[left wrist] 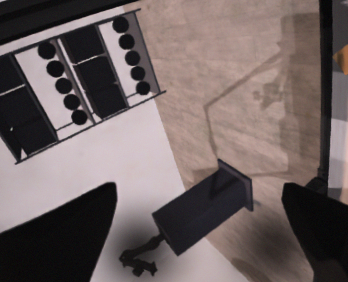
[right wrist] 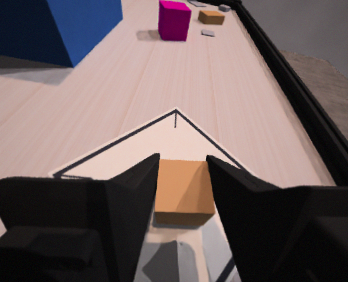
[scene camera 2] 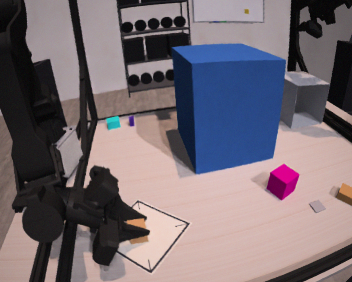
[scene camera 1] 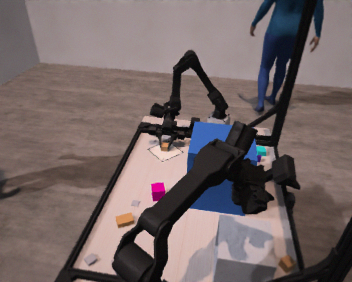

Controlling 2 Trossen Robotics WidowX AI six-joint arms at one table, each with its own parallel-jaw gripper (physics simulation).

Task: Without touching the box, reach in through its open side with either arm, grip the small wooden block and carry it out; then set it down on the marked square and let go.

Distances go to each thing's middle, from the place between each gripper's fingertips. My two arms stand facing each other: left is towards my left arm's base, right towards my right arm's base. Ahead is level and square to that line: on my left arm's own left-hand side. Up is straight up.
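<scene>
Marked square [scene camera 2: 166, 229]: 3 cm below my right hand and 1 cm to the right of it. Magenta cube [scene camera 2: 282, 181]: 30 cm to the left of my right hand and 7 cm behind it.
Relative to the magenta cube, my left gripper is 33 cm above it, 42 cm short of it and 24 cm to the left of it. The marked square is 35 cm below my left hand, 56 cm to the right of it and 48 cm ahead of it.
</scene>
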